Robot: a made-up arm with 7 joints. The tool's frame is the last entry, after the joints. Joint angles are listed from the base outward. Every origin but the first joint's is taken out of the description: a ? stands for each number. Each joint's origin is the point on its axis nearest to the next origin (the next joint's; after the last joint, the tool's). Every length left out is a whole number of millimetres.
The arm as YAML. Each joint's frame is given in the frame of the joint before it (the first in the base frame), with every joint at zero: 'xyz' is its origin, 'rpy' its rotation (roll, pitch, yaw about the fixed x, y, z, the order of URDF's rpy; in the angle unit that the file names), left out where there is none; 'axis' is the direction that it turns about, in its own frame. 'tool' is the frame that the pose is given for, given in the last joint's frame.
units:
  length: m
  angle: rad
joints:
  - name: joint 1
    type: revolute
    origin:
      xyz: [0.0, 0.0, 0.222]
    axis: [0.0, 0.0, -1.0]
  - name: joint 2
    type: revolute
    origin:
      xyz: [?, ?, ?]
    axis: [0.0, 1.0, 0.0]
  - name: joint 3
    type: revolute
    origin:
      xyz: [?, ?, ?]
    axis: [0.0, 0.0, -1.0]
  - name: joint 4
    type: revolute
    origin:
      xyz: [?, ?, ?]
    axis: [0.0, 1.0, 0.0]
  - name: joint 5
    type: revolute
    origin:
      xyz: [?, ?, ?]
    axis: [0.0, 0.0, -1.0]
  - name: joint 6
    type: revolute
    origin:
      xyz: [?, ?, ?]
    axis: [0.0, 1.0, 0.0]
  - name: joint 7
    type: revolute
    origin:
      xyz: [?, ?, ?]
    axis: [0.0, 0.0, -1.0]
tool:
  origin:
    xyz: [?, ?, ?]
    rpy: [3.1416, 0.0, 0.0]
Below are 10 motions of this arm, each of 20 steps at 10 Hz.
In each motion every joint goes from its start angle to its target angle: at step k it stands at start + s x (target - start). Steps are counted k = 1, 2, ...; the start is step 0. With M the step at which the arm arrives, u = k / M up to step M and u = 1 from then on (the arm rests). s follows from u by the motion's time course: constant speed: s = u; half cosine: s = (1 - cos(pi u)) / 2; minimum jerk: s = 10 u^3 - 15 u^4 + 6 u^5.
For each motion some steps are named. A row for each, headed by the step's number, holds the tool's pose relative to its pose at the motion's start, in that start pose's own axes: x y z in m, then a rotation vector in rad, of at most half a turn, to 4 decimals.
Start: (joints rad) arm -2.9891 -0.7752 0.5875 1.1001 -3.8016 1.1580 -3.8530
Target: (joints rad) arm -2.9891 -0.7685 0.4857 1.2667 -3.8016 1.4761 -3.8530
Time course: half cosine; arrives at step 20
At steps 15, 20:
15: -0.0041 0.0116 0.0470 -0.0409 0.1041 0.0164
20: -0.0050 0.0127 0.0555 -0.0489 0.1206 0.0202

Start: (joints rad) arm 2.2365 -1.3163 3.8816 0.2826 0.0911 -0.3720 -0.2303
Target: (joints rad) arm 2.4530 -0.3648 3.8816 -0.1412 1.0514 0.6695 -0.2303
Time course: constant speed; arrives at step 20
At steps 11, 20:
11: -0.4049 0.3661 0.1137 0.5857 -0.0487 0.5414
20: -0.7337 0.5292 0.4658 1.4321 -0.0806 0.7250

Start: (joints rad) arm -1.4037 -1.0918 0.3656 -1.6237 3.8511 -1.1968 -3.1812
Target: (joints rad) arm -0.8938 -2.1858 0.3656 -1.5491 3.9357 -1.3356 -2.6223
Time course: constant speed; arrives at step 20
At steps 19, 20:
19: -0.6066 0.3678 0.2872 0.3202 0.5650 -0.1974
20: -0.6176 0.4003 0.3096 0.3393 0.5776 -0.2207

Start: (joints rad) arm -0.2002 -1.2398 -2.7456 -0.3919 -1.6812 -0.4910 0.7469
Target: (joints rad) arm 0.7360 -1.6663 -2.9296 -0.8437 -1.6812 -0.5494 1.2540
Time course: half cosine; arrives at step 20
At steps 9, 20:
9: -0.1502 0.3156 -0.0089 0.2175 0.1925 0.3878
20: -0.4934 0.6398 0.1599 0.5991 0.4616 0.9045

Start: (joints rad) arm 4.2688 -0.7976 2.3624 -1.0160 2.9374 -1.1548 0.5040
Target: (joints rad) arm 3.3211 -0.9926 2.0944 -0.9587 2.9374 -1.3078 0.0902
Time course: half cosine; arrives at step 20
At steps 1, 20:
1: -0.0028 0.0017 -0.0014 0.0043 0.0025 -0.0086
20: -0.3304 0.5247 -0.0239 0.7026 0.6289 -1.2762

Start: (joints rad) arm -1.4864 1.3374 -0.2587 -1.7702 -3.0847 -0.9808 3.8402
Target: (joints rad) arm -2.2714 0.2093 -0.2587 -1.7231 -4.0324 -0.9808 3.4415
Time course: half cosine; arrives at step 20
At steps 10, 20:
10: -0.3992 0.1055 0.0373 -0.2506 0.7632 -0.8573
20: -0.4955 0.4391 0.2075 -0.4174 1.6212 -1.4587

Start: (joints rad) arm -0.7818 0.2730 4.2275 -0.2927 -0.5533 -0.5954 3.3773
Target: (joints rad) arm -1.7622 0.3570 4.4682 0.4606 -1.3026 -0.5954 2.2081
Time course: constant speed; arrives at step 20
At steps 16, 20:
16: -0.2851 -0.2488 0.3608 -1.3951 0.1366 -1.3300
20: -0.3253 -0.2291 0.4968 -1.8355 -0.0480 -1.5187

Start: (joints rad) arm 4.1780 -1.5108 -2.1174 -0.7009 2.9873 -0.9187 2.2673
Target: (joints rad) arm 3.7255 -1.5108 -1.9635 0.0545 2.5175 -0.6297 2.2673
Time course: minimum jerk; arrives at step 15
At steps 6, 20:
6: 0.0479 -0.0845 -0.0090 -0.0677 -0.1425 -0.0583
20: 0.1376 -0.2302 0.0283 -0.1218 -0.3471 -0.2332

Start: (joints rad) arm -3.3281 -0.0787 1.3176 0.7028 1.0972 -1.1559 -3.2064
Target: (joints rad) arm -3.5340 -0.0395 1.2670 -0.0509 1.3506 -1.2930 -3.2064
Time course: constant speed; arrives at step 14
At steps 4, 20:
4: 0.0480 -0.0431 -0.0351 -0.0378 -0.1746 0.1614
20: 0.1854 -0.1428 -0.0553 -0.1823 -0.5015 0.6088

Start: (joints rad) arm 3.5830 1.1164 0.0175 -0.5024 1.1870 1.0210 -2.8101
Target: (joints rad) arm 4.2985 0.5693 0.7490 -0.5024 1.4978 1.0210 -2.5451
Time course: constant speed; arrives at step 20
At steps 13, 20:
13: -0.1222 -0.4500 0.0312 -0.9736 0.4067 0.4988
20: -0.1334 -0.6034 0.1608 -1.4613 0.7401 0.8142

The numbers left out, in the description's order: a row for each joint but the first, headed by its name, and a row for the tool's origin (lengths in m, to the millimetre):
joint 2: 0.0 -0.013 0.0
joint 3: 0.0 0.0 0.574
joint 4: 0.0 -0.014 0.0
joint 5: 0.0 0.0 0.287
joint 6: 0.0 0.0 0.0
joint 7: 0.0 0.0 0.144
tool: 0.0 0.0 0.0

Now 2 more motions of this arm.
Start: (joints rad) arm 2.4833 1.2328 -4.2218 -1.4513 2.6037 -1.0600 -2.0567
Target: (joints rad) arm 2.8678 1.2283 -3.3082 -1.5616 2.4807 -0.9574 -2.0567
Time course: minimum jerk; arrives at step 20
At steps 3, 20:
3: -0.0042 -0.0135 -0.0039 -0.0213 0.0050 0.0163
20: -0.1111 -0.5699 0.0788 -0.8652 0.3523 0.4850

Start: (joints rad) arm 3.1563 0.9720 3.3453 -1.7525 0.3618 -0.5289 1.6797
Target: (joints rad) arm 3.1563 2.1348 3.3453 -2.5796 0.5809 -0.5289 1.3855
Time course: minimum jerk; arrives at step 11
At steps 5, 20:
5: 0.1371 0.1698 -0.2133 0.7532 -0.1974 0.1861
20: 0.2335 0.4221 -0.2006 1.8132 -0.4008 0.4944

